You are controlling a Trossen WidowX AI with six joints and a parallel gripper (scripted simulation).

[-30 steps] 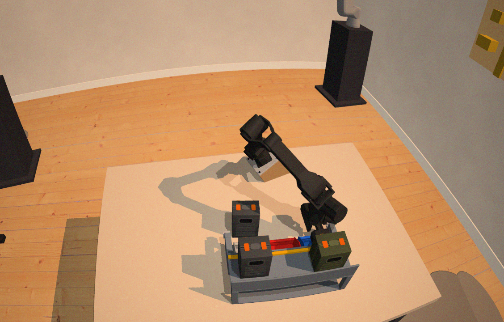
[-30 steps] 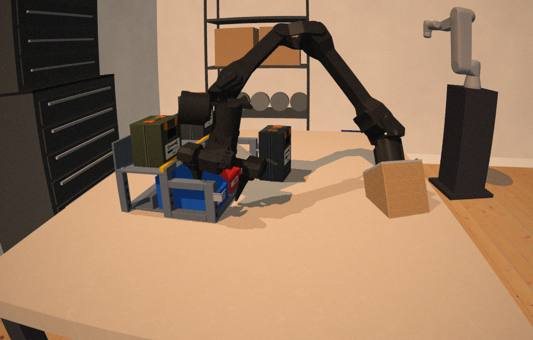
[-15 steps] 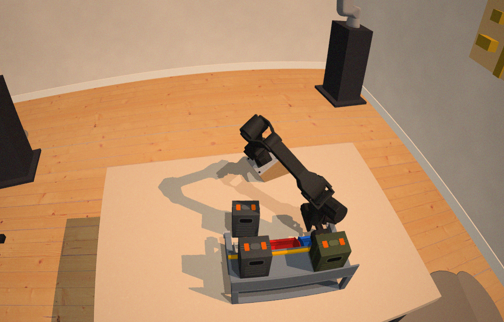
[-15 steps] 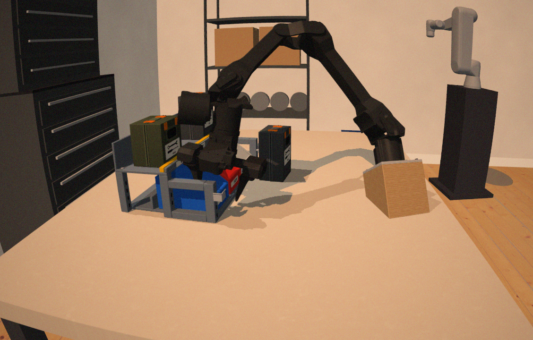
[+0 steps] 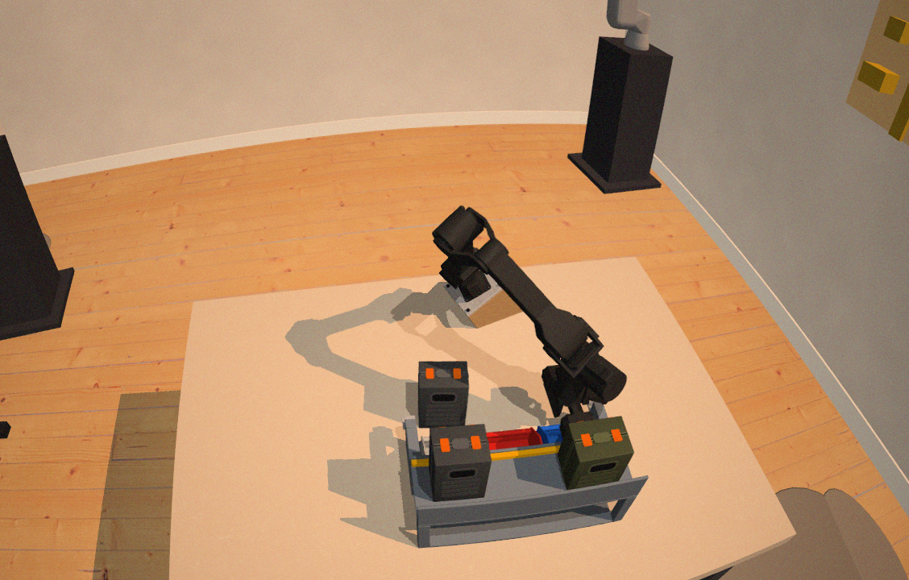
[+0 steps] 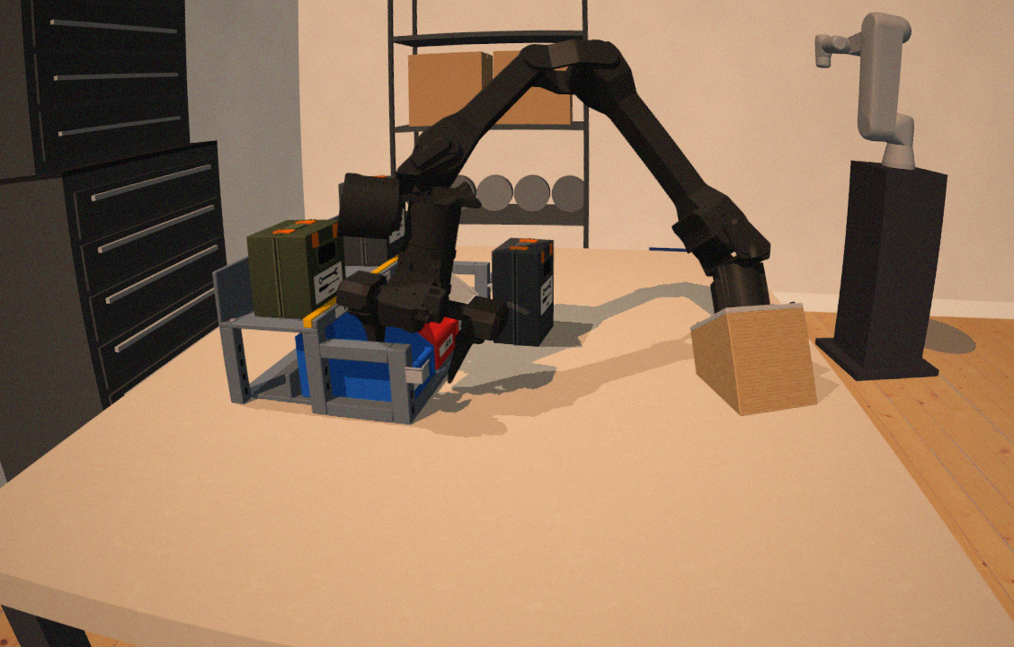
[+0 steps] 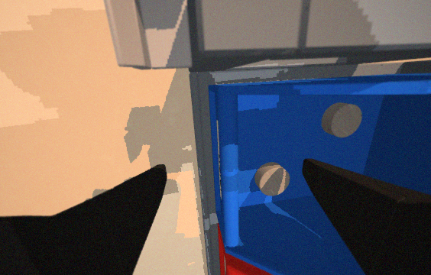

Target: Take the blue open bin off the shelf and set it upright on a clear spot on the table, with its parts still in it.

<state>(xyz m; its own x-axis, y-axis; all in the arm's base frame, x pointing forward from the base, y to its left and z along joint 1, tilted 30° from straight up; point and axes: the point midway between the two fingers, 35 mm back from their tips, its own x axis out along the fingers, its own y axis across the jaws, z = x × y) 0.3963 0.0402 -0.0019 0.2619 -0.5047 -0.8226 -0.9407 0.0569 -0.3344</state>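
Now: hand 6 cm short of the blue open bin, 2 cm above it and 1 cm to the left of it. Round my hand: red bin (12 cm to the right, 4 cm ahead, 2 cm below); then yellow rail (13 cm to the right, 7 cm ahead, 5 cm above); then green case (14 cm ahead, 9 cm above, 3 cm to the right).
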